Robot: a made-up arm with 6 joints. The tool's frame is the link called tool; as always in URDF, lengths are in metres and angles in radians.
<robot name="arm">
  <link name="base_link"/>
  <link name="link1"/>
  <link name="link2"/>
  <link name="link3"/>
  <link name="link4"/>
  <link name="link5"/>
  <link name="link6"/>
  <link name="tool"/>
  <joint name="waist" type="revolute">
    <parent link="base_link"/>
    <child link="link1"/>
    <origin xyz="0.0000 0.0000 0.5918" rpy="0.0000 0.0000 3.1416"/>
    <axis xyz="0 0 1"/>
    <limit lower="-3.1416" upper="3.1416" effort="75" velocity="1.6"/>
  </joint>
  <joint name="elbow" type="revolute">
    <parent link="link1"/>
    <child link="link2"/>
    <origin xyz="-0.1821 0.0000 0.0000" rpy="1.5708 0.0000 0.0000"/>
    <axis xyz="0 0 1"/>
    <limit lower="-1.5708" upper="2.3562" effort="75" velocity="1.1"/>
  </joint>
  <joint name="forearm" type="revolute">
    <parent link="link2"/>
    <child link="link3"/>
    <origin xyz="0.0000 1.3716 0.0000" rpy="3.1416 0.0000 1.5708"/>
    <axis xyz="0 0 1"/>
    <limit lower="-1.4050" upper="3.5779" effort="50" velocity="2.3"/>
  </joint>
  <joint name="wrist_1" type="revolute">
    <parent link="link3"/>
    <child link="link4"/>
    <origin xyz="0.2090 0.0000 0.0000" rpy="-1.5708 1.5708 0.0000"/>
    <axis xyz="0 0 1"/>
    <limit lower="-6.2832" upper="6.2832" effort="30" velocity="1.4"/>
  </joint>
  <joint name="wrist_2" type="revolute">
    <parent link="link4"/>
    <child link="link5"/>
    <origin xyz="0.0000 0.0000 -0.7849" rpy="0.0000 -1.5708 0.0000"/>
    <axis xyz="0 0 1"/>
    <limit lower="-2.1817" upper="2.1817" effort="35" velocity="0.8"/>
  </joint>
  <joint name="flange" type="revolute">
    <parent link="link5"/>
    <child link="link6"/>
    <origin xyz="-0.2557 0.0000 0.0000" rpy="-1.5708 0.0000 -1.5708"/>
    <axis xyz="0 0 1"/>
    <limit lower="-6.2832" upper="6.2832" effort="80" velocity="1.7"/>
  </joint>
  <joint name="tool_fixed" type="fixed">
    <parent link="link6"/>
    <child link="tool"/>
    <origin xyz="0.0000 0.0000 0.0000" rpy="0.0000 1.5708 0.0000"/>
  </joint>
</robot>
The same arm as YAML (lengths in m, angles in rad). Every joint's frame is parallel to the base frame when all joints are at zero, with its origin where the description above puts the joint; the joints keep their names.
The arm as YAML. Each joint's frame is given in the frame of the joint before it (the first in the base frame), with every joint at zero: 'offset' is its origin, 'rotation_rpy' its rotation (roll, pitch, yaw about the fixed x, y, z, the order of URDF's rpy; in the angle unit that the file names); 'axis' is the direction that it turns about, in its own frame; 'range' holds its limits. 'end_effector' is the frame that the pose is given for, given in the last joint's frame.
length_unit: m
angle_unit: rad
chain:
  - id: waist
    offset: [0.0, 0.0, 0.5918]
    rotation_rpy: [0.0, 0.0, 0.0]
    axis: [0.0, 0.0, 1.0]
    range: [-3.1416, 3.1416]
  - id: elbow
    offset: [0.1821, 0.0, 0.0]
    rotation_rpy: [0.0, 0.0, 0.0]
    axis: [0.0, 1.0, 0.0]
    range: [-1.5708, 2.3562]
  - id: forearm
    offset: [0.0, 0.0, 1.3716]
    rotation_rpy: [0.0, 0.0, 0.0]
    axis: [0.0, -1.0, 0.0]
    range: [-1.405, 3.5779]
  - id: wrist_1
    offset: [0.0, 0.0, 0.209]
    rotation_rpy: [0.0, 0.0, 0.0]
    axis: [-1.0, 0.0, 0.0]
    range: [-6.2832, 6.2832]
  - id: wrist_2
    offset: [0.7849, 0.0, 0.0]
    rotation_rpy: [0.0, 0.0, 0.0]
    axis: [0.0, -1.0, 0.0]
    range: [-2.1817, 2.1817]
  - id: flange
    offset: [0.2557, 0.0, 0.0]
    rotation_rpy: [0.0, 0.0, 0.0]
    axis: [-1.0, 0.0, 0.0]
    range: [-6.2832, 6.2832]
end_effector:
  offset: [0.0, 0.0, 0.0]
  rotation_rpy: [0.0, 0.0, 0.0]

